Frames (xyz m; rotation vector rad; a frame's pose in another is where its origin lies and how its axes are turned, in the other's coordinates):
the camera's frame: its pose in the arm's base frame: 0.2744 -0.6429 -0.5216 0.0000 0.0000 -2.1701
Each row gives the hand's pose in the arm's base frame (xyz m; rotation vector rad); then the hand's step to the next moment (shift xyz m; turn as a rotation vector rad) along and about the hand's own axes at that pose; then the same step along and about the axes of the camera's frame.
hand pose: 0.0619 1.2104 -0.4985 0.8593 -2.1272 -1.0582
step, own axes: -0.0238 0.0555 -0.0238 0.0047 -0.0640 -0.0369
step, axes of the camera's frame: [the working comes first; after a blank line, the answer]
step, axes of the arm's base frame: 0.0167 0.0337 0.0529 0.0425 -0.0501 -0.0341

-0.0373 -0.0052 0.0529 0.0174 0.0633 -0.0341
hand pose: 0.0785 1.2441 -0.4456 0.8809 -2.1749 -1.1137
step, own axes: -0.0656 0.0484 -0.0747 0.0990 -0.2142 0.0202
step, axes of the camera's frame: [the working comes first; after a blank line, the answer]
step, axes of the arm's base frame: 0.0799 0.0340 0.0684 -0.0125 -0.1596 -0.1745

-0.0732 0.0468 0.0684 0.1389 0.0798 -0.1745
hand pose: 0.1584 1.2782 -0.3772 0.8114 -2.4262 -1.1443
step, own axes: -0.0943 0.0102 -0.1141 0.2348 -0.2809 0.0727
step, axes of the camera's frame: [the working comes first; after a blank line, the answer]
step, axes of the arm's base frame: 0.1291 -0.0034 0.0731 -0.1222 -0.2475 -0.2513

-0.0700 0.1085 0.0731 0.2732 0.0387 -0.2513
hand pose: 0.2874 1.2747 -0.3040 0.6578 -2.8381 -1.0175
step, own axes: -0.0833 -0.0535 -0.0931 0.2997 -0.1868 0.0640
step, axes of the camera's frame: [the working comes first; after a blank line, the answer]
step, axes of the arm's base frame: 0.1134 -0.0582 0.0471 -0.2145 -0.2141 -0.1922

-0.0159 0.1265 0.0471 0.2978 -0.0564 -0.1922
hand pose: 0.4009 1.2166 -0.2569 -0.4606 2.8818 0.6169
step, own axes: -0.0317 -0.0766 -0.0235 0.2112 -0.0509 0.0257
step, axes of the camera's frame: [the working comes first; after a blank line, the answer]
step, axes of the arm's base frame: 0.0529 -0.0680 -0.0005 -0.1795 -0.0890 -0.0878

0.0263 0.0821 -0.0005 0.1748 -0.0980 -0.0878
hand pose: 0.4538 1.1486 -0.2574 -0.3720 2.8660 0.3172
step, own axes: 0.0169 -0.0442 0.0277 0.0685 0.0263 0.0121
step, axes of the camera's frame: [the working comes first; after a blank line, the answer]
step, axes of the arm's base frame: 0.0018 -0.0388 -0.0387 -0.0692 0.0125 -0.0242

0.0310 0.0234 -0.0387 0.0287 -0.0642 -0.0242
